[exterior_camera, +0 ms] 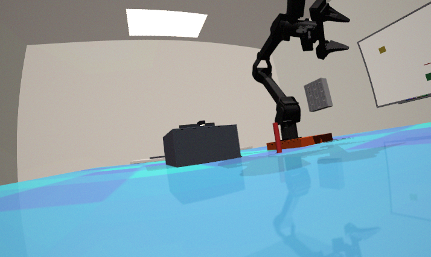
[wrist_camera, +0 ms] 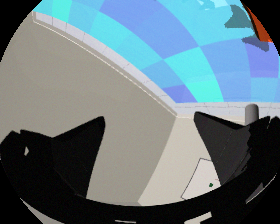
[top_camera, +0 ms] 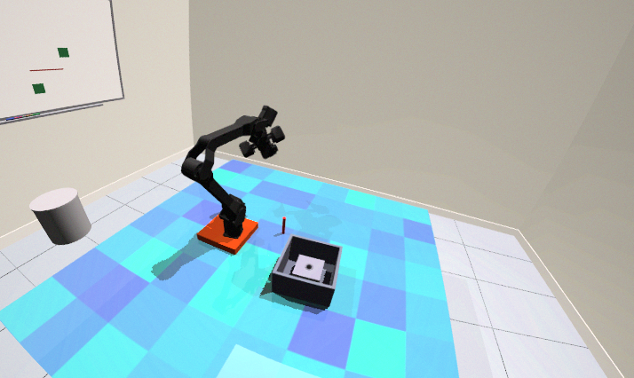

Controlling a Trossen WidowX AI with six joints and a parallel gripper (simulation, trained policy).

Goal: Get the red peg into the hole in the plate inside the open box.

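Now: the red peg 150 mm ahead of my gripper tip, 210 mm to the right of it and 240 mm below it. The rest, counted from my gripper tip: dark grey box (280 mm ahead, 430 mm to the right, 260 mm below).
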